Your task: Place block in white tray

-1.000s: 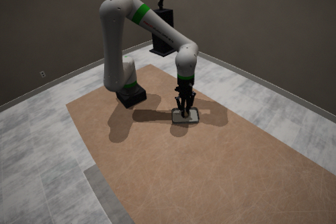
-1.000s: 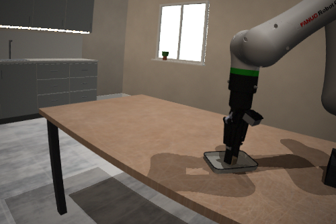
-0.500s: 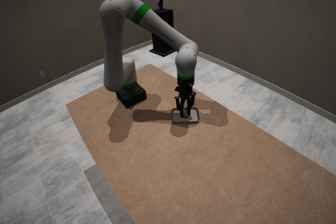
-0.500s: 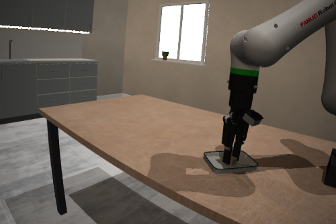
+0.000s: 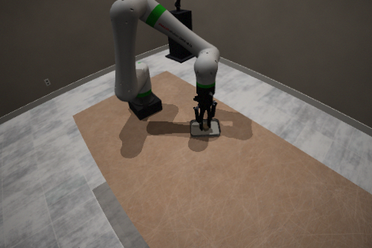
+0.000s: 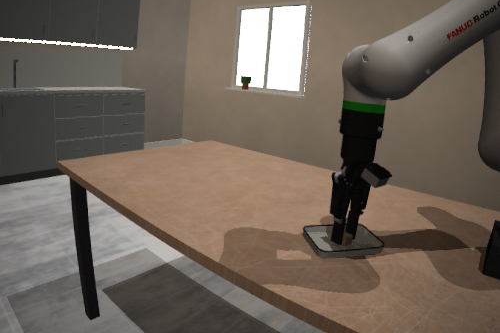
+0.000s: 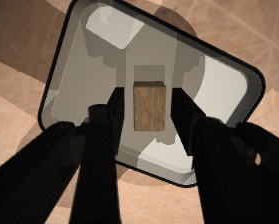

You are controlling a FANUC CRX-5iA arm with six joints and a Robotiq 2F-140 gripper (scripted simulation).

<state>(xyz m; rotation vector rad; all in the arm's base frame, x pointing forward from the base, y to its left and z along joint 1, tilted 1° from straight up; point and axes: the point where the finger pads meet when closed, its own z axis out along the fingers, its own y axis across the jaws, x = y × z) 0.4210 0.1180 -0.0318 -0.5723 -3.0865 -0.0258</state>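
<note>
My hand is 3 cm above the wooden block. Round my hand: white tray (3 cm below).
</note>
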